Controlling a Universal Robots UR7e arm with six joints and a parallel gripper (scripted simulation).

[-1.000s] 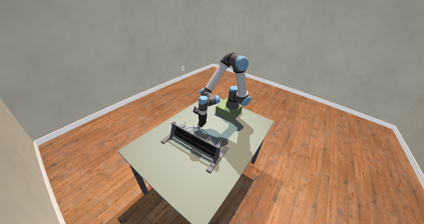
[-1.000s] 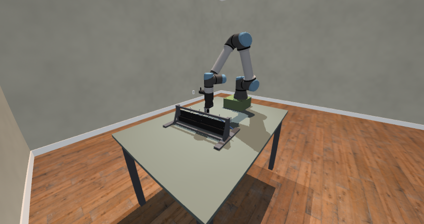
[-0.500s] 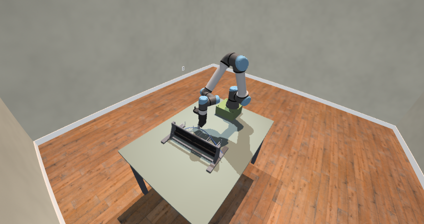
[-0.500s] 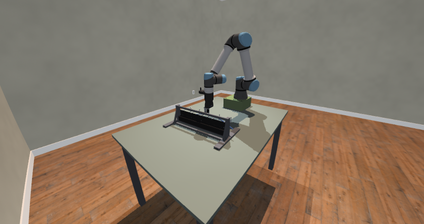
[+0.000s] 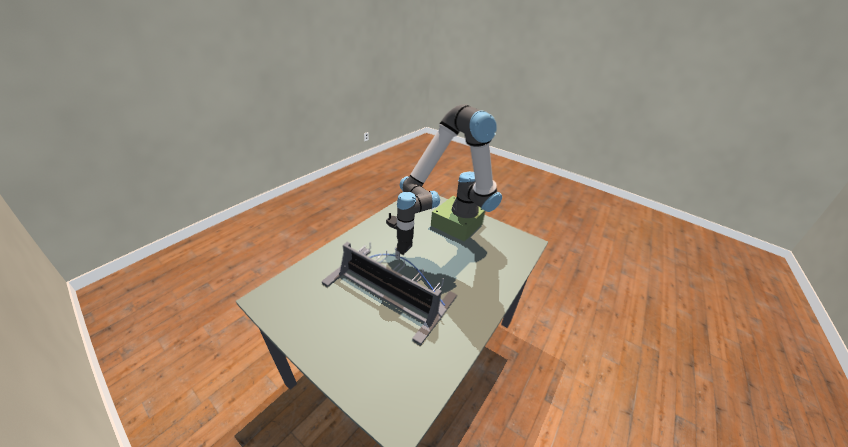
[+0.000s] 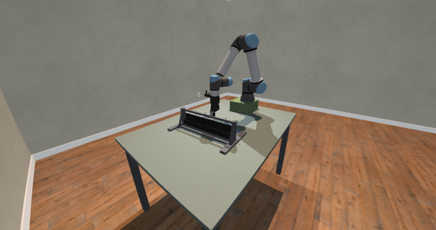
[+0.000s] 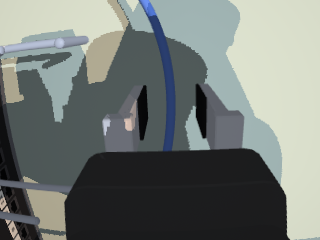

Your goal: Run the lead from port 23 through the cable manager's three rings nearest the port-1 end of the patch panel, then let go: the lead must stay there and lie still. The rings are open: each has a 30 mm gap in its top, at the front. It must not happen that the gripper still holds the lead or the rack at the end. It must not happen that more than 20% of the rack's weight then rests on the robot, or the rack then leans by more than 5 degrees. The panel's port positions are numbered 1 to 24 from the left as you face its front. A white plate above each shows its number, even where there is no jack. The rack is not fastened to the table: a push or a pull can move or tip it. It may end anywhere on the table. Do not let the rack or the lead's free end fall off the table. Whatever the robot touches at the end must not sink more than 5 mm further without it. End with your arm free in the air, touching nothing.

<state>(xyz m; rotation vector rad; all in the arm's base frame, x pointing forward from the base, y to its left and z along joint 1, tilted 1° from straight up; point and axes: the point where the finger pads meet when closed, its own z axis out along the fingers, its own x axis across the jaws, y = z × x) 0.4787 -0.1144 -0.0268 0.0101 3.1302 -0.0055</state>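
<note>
The rack is 170 mm ahead of my hand and 60 mm to the left of it.
</note>
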